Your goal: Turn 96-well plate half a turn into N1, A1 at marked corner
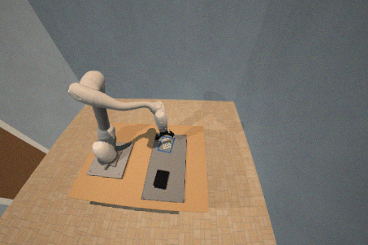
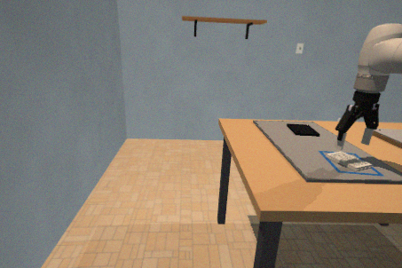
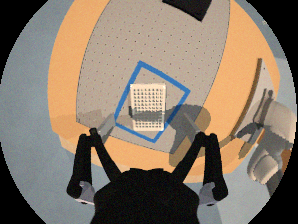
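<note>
Right now my hand is 70 mm above the white 96-well plate. Round my hand: black plate nest N1 (380 mm to the right, 70 mm below, 30 mm ahead).
</note>
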